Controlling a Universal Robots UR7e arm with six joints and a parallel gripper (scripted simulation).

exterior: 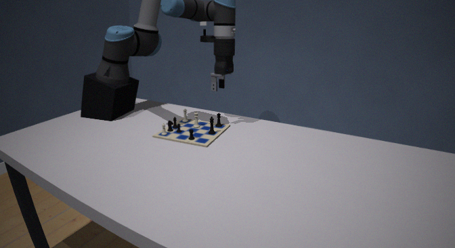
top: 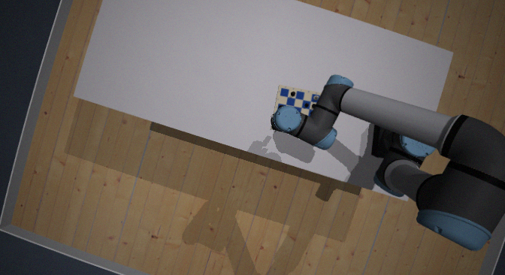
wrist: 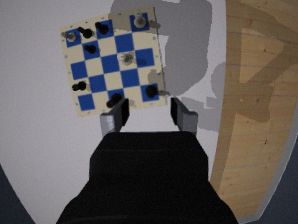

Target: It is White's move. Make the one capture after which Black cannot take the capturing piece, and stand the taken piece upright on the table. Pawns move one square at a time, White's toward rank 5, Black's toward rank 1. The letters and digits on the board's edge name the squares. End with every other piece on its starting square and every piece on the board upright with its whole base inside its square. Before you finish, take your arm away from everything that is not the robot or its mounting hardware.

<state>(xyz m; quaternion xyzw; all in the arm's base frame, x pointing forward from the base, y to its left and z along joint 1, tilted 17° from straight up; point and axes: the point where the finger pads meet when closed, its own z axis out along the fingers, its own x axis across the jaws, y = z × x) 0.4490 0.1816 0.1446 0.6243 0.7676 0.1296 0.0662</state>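
The black chess piece lies 14 cm below my hand. Round my hand: white piece 14 cm below, 14 cm behind, 5 cm to the right; then blue-and-cream chessboard 17 cm below, 10 cm to the right, 4 cm behind; then tall black piece 13 cm below, 7 cm to the right, 4 cm ahead.
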